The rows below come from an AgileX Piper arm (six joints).
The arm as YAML. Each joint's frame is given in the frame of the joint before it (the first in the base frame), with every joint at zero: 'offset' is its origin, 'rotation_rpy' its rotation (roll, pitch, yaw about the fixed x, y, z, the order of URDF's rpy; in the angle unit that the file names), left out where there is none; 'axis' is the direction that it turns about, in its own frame. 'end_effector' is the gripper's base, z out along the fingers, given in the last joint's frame.
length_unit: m
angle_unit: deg
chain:
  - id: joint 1
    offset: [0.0, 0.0, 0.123]
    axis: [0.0, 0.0, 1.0]
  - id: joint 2
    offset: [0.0, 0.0, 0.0]
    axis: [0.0, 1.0, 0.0]
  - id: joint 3
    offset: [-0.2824, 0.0, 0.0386]
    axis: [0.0, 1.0, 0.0]
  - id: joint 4
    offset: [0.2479, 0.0, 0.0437]
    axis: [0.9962, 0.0, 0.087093]
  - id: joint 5
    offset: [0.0, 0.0, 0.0]
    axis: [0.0, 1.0, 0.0]
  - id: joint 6
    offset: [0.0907, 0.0, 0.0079]
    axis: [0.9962, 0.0, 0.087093]
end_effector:
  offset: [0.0, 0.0, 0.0]
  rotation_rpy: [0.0, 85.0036, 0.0]
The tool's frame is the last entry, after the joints.
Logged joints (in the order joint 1, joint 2, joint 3, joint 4, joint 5, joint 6), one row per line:
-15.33, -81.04, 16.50, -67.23, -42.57, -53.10
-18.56, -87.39, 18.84, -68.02, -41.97, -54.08
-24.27, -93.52, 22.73, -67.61, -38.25, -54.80
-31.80, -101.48, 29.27, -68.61, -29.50, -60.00
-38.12, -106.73, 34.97, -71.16, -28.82, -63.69
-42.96, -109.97, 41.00, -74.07, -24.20, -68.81
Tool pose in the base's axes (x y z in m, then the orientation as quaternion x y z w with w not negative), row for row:
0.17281, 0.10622, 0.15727, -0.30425, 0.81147, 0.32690, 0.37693
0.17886, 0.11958, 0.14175, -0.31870, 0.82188, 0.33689, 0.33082
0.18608, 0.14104, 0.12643, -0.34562, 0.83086, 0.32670, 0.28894
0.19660, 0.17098, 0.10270, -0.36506, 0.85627, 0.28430, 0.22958
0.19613, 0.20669, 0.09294, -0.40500, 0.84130, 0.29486, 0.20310
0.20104, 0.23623, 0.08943, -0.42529, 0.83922, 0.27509, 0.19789
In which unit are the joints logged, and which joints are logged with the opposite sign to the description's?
The joints are logged in degrees. Opposite sign: joint 1, joint 2, joint 3, joint 6.
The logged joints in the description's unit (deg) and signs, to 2 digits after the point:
15.33, 81.04, -16.50, -67.23, -42.57, 53.10
18.56, 87.39, -18.84, -68.02, -41.97, 54.08
24.27, 93.52, -22.73, -67.61, -38.25, 54.80
31.80, 101.48, -29.27, -68.61, -29.50, 60.00
38.12, 106.73, -34.97, -71.16, -28.82, 63.69
42.96, 109.97, -41.00, -74.07, -24.20, 68.81

